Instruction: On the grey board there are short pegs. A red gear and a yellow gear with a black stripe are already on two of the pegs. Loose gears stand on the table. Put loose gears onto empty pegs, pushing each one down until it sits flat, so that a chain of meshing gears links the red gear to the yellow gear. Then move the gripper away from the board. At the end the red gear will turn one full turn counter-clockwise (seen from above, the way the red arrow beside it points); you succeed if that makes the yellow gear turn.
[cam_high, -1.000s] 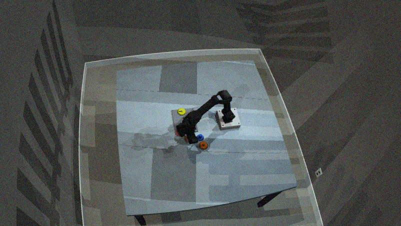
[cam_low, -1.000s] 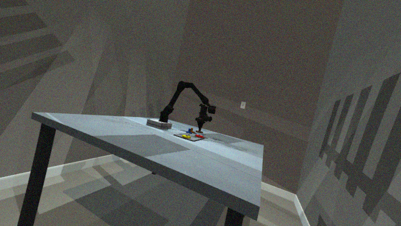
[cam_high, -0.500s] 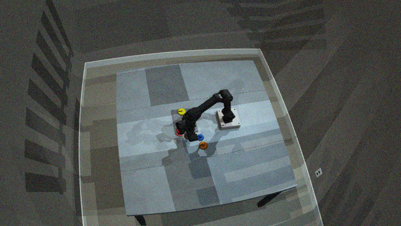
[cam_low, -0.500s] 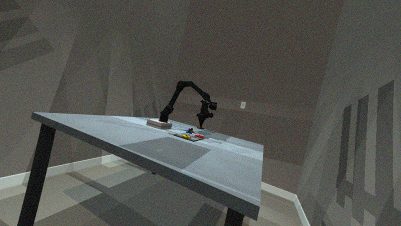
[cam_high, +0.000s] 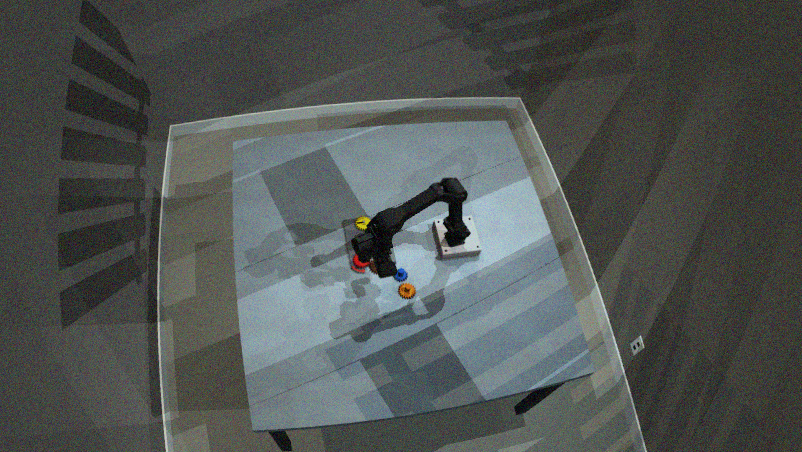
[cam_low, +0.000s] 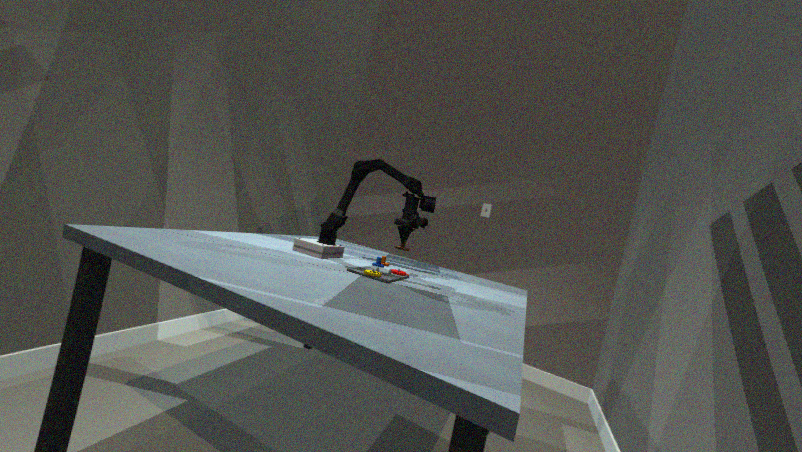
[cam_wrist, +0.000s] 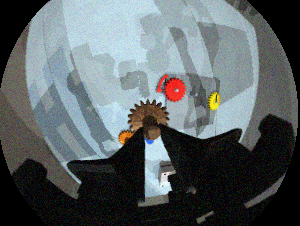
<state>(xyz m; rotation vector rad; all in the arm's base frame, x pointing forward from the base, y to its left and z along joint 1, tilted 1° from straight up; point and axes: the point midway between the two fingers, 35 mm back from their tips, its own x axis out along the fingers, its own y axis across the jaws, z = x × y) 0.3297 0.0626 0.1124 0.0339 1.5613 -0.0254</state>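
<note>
Right now the blue gear is 110 mm below my gripper tip, 90 mm behind it and 10 mm to the left of it. Also, from my gripper tip: red arrow mark: 120 mm below, 60 mm to the right, 50 mm ahead; then red gear: 110 mm below, 90 mm to the right, 30 mm ahead; then brown gear: 10 mm below.
</note>
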